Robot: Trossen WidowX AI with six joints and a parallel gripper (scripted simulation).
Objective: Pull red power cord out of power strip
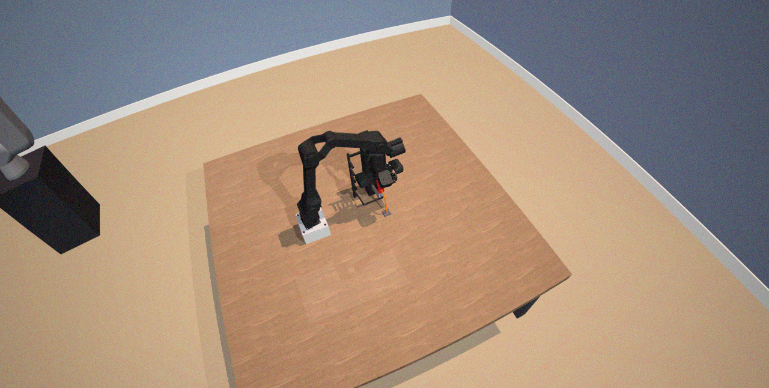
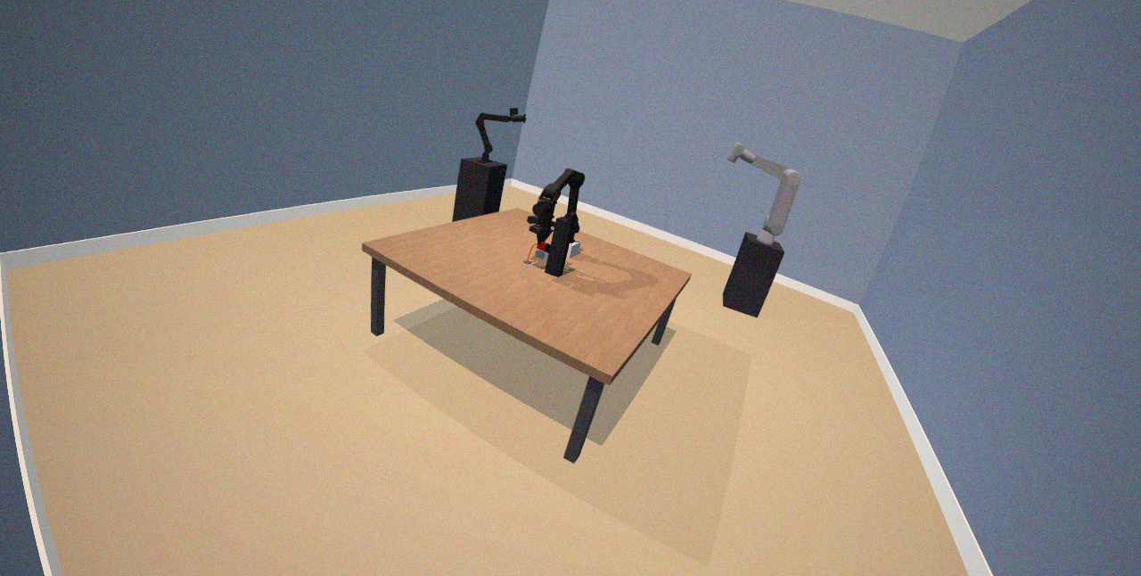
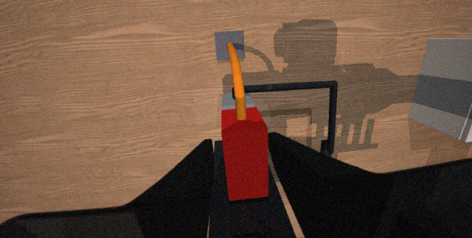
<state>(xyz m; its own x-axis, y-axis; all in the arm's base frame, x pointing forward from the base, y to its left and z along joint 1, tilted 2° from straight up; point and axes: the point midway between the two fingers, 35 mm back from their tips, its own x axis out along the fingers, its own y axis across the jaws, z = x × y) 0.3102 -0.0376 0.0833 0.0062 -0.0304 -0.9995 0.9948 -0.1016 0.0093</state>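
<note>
The red plug lies 30 mm to the left of my gripper tip.
</note>
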